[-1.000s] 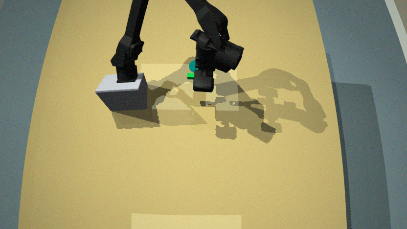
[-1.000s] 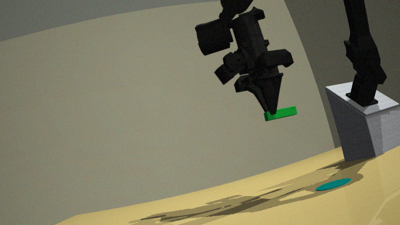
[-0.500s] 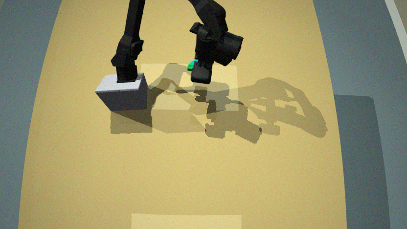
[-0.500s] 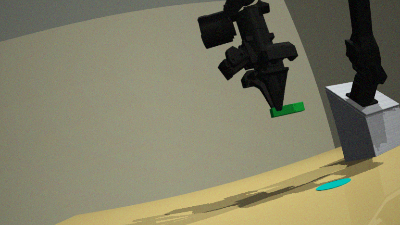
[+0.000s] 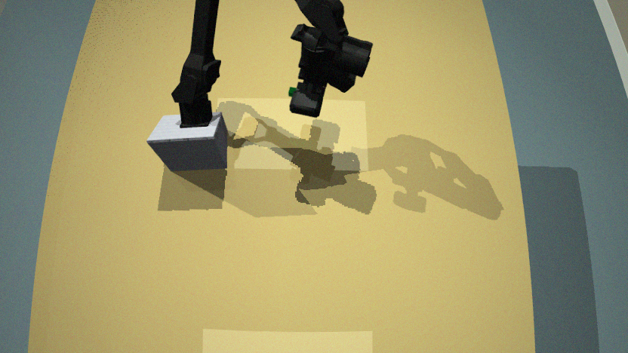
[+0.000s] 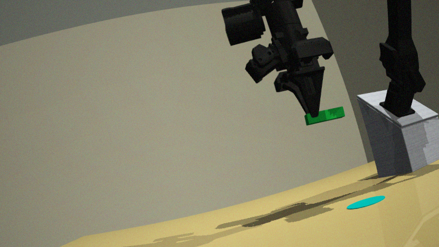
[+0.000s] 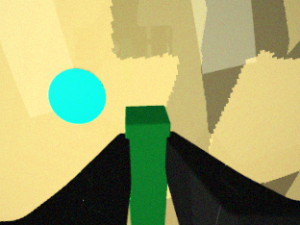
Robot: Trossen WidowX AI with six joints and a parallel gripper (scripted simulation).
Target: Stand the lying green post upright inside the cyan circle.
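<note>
Right now the cyan circle is 1 cm behind my gripper tip, 6 cm to the left of it and 15 cm below it. The rest, counted from my gripper tip: green post (2 cm behind, 1 cm to the left).
</note>
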